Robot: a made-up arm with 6 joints.
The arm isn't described. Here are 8 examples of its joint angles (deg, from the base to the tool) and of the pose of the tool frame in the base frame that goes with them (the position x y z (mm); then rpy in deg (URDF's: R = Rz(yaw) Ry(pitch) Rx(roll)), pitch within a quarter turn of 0, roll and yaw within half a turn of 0).
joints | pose
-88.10 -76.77 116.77 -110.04 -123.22 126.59 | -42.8 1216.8 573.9 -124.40 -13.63 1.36
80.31 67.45 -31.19 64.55 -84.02 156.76 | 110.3 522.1 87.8 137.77 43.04 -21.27
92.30 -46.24 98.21 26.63 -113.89 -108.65 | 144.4 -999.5 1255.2 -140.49 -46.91 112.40
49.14 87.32 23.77 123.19 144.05 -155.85 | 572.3 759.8 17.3 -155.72 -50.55 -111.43
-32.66 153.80 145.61 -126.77 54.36 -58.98 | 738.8 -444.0 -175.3 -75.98 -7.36 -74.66
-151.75 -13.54 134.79 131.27 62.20 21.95 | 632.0 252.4 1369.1 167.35 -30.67 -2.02
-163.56 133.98 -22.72 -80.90 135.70 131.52 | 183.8 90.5 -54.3 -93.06 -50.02 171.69
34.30 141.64 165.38 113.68 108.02 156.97 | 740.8 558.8 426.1 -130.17 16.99 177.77
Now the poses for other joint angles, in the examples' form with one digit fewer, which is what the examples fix.
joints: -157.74 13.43 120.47 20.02 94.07 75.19
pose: 57 105 1674 -133.7 8.8 43.8
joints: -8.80 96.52 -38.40 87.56 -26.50 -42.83
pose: 189 20 -89 -80.2 -2.4 -140.0
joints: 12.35 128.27 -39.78 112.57 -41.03 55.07
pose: -204 27 -17 166.5 58.8 -91.4
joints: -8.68 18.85 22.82 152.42 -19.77 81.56
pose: 846 -49 1120 -140.2 -41.2 26.8
